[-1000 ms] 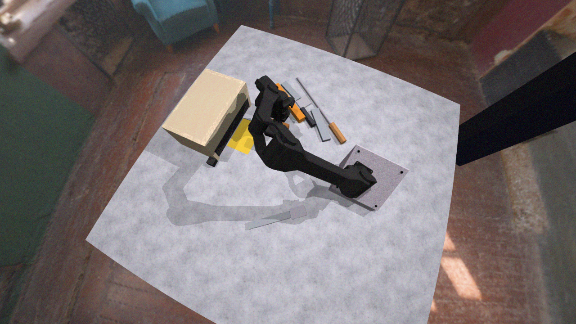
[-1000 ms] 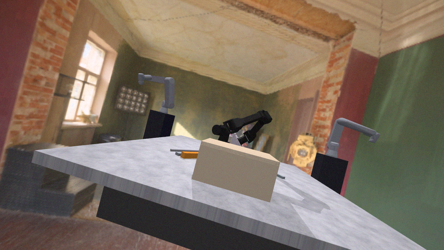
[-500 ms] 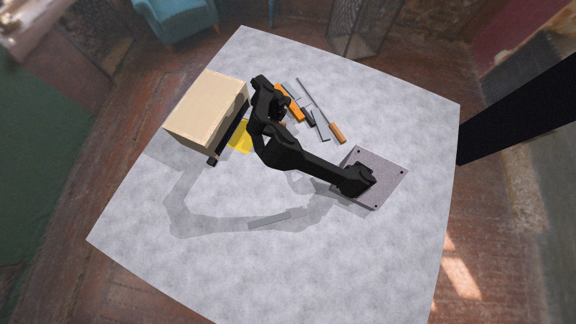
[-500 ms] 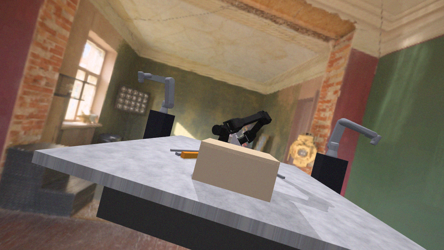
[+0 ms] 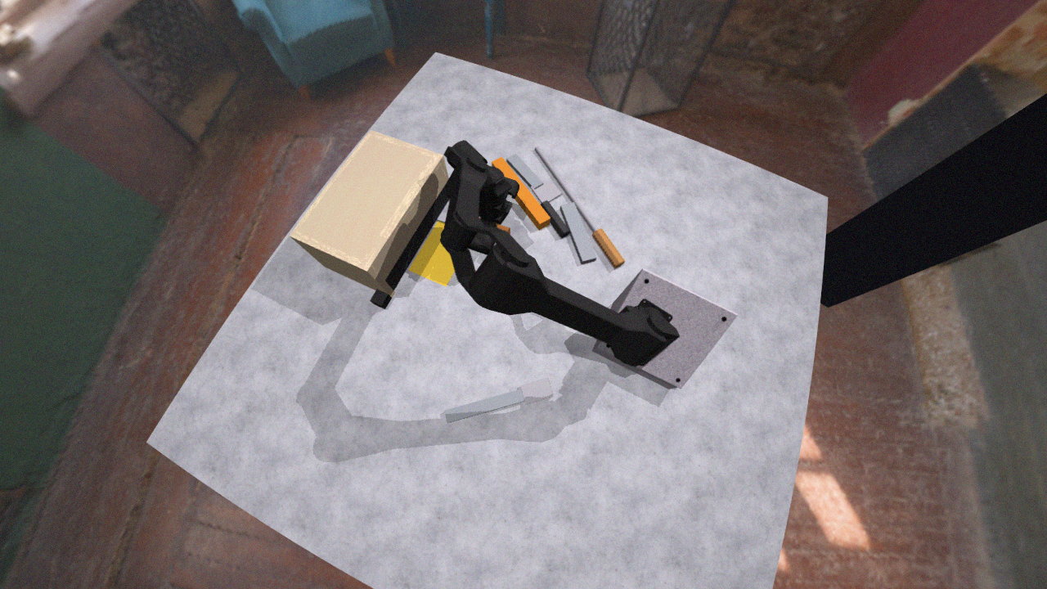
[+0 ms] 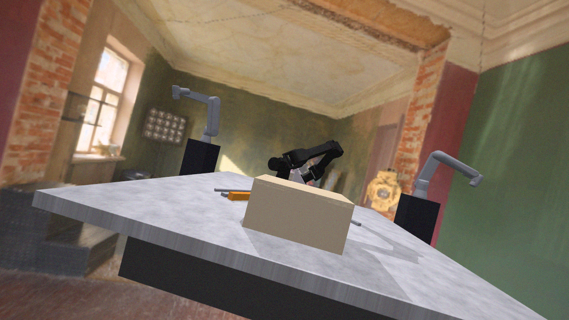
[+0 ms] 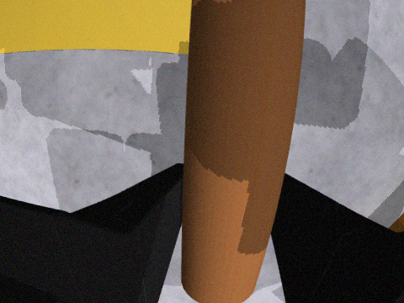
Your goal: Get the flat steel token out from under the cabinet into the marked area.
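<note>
Now: gripper tip 170 mm past the grey bar and 110 mm to the left of it. Round my gripper tip: flat grey token: 240 mm ahead, 100 mm to the left, 10 mm below; orange bar: 10 mm ahead, 130 mm to the right; black-handled tool: 70 mm behind, 130 mm to the right.
</note>
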